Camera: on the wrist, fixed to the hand. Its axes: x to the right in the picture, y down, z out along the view.
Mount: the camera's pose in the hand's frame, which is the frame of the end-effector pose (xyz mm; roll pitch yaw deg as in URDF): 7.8 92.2 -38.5 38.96 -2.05 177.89
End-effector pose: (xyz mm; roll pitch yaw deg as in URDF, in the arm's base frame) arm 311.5 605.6 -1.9 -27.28 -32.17 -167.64
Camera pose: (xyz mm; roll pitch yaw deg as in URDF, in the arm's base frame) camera 279.0 532.7 -62.5 64.47 31.27 9.07
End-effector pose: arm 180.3 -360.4 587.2 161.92 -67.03 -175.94
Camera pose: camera 231.8 -280.9 619.8 -116.41 68.17 11.18
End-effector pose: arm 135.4 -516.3 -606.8 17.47 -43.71 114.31
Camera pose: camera 39.8 -546.4 -607.9 20.20 41.11 -67.54
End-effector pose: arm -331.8 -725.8 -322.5 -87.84 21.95 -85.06
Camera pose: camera -369.1 -701.2 -412.2 127.57 -19.90 92.68
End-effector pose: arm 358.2 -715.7 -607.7 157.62 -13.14 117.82
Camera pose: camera 424.6 -690.3 -537.1 -118.03 14.22 -59.36
